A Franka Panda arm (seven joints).
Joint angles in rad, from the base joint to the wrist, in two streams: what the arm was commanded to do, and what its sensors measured. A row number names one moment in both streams.
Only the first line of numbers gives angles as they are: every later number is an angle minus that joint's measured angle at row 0.
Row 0, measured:
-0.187 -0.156 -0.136 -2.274 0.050 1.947 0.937
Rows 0 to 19, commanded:
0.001 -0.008 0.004 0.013 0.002 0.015 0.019
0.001 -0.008 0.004 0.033 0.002 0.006 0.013
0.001 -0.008 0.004 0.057 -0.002 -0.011 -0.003
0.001 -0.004 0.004 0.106 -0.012 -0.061 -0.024
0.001 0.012 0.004 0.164 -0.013 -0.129 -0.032
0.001 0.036 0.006 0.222 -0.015 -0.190 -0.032
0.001 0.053 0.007 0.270 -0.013 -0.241 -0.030
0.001 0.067 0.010 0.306 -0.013 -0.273 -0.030
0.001 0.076 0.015 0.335 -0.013 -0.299 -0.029
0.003 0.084 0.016 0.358 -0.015 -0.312 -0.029
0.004 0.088 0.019 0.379 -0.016 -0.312 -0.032
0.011 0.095 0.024 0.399 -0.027 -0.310 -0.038
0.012 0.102 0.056 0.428 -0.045 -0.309 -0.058
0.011 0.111 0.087 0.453 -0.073 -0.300 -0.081
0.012 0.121 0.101 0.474 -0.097 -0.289 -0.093
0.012 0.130 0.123 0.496 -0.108 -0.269 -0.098
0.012 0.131 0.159 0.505 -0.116 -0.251 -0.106
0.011 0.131 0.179 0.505 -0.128 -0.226 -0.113
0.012 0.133 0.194 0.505 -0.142 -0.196 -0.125
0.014 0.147 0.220 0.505 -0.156 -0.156 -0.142
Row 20, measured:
0.017 0.118 0.162 0.480 -0.109 -0.229 -0.094
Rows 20 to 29, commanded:
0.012 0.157 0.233 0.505 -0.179 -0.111 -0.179
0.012 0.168 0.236 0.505 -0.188 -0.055 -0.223
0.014 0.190 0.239 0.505 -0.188 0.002 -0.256
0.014 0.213 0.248 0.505 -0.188 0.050 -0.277
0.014 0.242 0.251 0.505 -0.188 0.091 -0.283
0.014 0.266 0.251 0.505 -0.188 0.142 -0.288
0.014 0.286 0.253 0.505 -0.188 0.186 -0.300
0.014 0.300 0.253 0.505 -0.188 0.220 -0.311
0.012 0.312 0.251 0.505 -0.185 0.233 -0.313
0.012 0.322 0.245 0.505 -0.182 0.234 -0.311
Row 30, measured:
0.023 0.285 0.238 0.485 -0.169 0.199 -0.292
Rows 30 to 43, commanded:
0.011 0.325 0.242 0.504 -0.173 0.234 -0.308
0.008 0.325 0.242 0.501 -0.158 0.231 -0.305
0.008 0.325 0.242 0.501 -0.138 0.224 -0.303
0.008 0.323 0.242 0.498 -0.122 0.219 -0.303
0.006 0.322 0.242 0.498 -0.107 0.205 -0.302
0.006 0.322 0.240 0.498 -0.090 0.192 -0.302
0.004 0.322 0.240 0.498 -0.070 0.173 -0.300
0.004 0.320 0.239 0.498 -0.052 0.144 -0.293
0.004 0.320 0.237 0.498 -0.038 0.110 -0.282
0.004 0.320 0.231 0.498 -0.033 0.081 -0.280
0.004 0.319 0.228 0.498 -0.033 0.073 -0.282
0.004 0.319 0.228 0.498 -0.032 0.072 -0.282
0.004 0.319 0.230 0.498 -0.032 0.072 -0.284
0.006 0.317 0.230 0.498 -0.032 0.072 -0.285
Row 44, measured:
0.007 0.329 0.229 0.491 -0.046 0.107 -0.289
